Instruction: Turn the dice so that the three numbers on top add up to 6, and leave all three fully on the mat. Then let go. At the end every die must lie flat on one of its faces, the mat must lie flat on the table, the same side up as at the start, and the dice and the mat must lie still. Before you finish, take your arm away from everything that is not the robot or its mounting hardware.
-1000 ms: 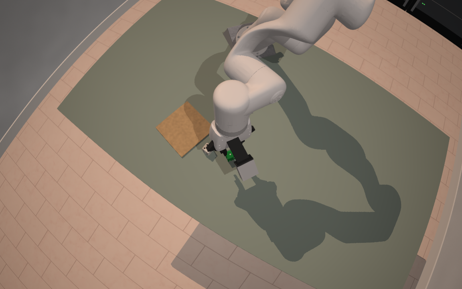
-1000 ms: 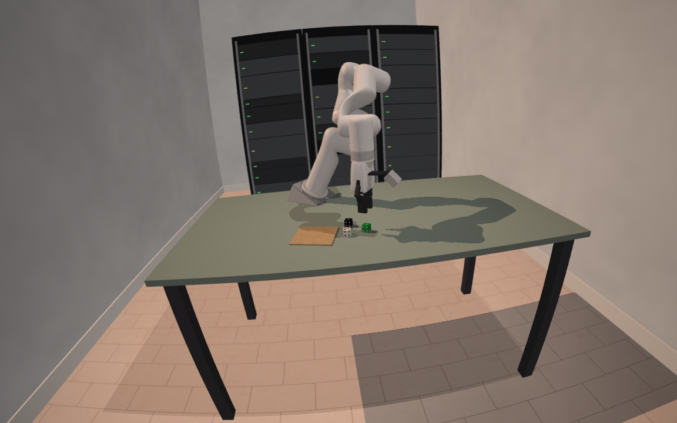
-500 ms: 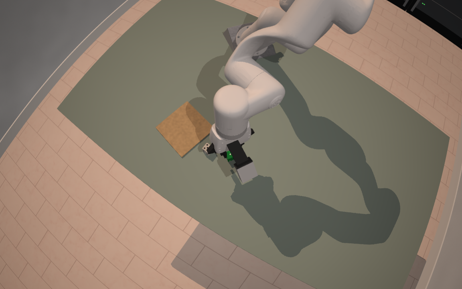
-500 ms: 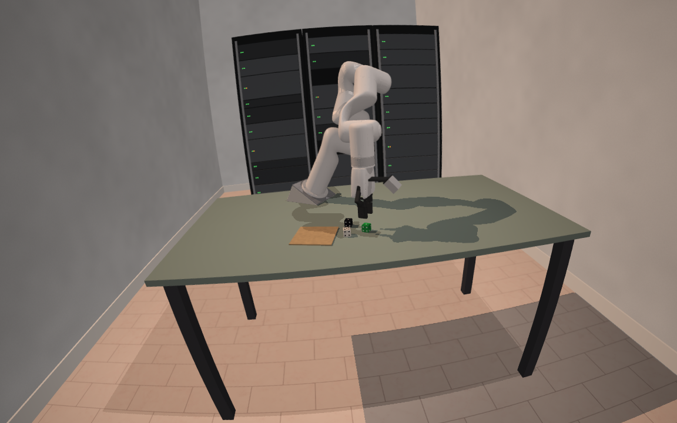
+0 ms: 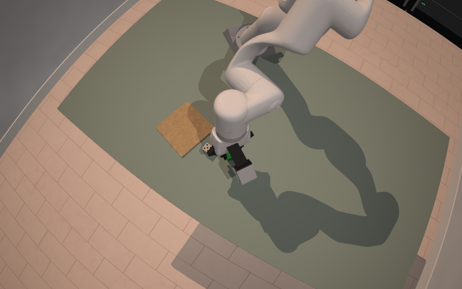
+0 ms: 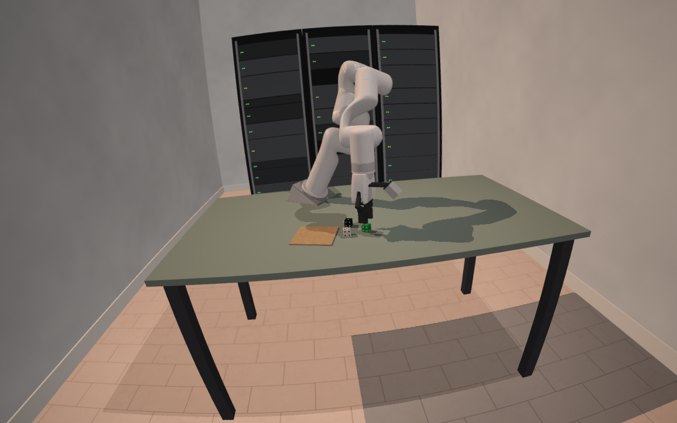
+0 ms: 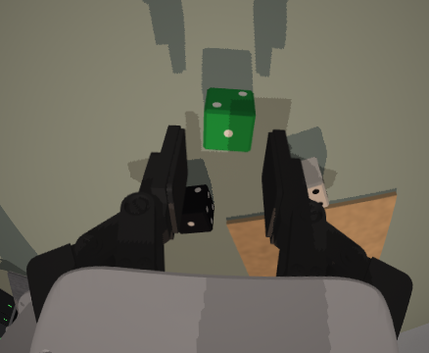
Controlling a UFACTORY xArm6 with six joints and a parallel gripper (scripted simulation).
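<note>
Now: hand 40 mm above the green die. Also, from my hand: white die (60 mm to the right, 40 mm below, 30 mm ahead); then black die (60 mm to the right, 50 mm behind, 40 mm below); then brown mat (170 mm to the right, 50 mm below, 30 mm ahead).
</note>
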